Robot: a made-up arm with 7 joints.
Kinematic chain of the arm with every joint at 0, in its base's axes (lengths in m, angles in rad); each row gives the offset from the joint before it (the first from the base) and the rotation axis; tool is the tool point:
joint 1: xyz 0 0 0.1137 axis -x
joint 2: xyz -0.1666 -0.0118 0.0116 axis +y
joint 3: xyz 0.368 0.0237 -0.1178 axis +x
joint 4: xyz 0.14 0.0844 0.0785 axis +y
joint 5: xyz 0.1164 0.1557 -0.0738 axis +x
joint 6: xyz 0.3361 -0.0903 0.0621 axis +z
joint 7: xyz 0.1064 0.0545 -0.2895 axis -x
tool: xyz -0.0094 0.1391 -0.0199
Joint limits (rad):
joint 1: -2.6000..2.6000
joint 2: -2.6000..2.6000
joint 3: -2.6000..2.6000
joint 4: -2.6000..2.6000
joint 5: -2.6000..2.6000
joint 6: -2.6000..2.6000
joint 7: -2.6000..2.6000
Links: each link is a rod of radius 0.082 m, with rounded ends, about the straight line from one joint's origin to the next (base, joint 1, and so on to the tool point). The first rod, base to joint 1, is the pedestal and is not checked.
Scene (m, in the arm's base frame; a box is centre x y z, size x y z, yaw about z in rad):
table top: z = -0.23
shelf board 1: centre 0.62 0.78 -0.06 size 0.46 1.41 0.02 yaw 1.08
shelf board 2: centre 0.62 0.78 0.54 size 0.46 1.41 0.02 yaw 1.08
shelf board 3: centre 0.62 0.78 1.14 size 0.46 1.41 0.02 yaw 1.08
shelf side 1: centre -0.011 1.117 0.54 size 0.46 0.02 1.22 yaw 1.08
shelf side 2: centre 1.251 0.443 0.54 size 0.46 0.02 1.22 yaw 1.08
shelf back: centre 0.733 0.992 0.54 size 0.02 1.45 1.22 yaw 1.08
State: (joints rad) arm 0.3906 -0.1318 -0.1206 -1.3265 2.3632 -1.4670 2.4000
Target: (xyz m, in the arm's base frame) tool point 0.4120 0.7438 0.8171
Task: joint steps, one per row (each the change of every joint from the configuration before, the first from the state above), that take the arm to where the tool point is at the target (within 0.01 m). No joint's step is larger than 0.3 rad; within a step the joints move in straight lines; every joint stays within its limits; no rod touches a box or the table.
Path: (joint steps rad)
1: 0.0236 0.1618 0.1585 -0.2246 0.0789 -0.1765 0.0667
2: 0.0236 0.1618 0.1586 -0.2246 0.0790 -0.1766 0.0666
3: 0.0236 0.1618 0.1585 -0.2246 0.0789 -0.1765 0.0667
4: -0.1810 -0.2143 -0.0470 0.2178 -0.0912 0.2045 -0.1507
5: -0.1811 -0.2144 -0.0470 0.2178 -0.0912 0.2044 -0.1507
6: -0.1811 -0.2144 -0.0470 0.2178 -0.0913 0.2045 -0.1507
7: 0.0998 -0.2282 -0.1449 0.2190 -0.2812 0.1083 -0.1129
8: 0.0997 -0.2282 -0.1448 0.2190 -0.2812 0.1084 -0.1128

